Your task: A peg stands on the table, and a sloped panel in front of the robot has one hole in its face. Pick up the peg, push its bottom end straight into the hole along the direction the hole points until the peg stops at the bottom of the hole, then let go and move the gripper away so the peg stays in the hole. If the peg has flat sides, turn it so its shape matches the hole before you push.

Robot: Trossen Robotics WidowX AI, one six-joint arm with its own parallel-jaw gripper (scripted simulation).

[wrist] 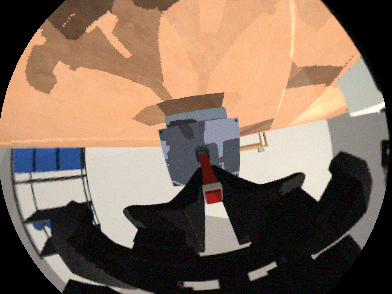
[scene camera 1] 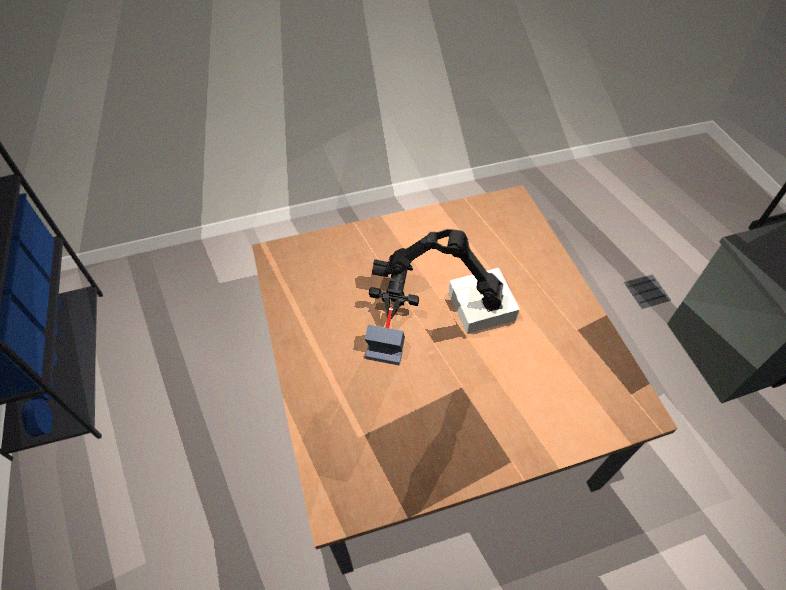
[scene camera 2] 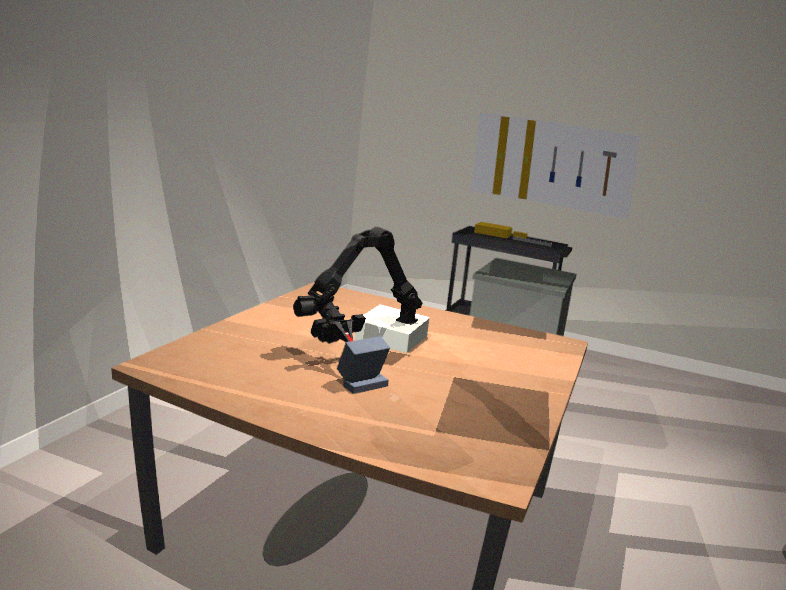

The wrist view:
gripper: 206,170
red peg: 212,192, held by the gripper
sloped panel: 220,137
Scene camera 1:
gripper: 389,318
sloped panel: 383,337
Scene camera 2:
gripper: 350,342
sloped panel: 359,358
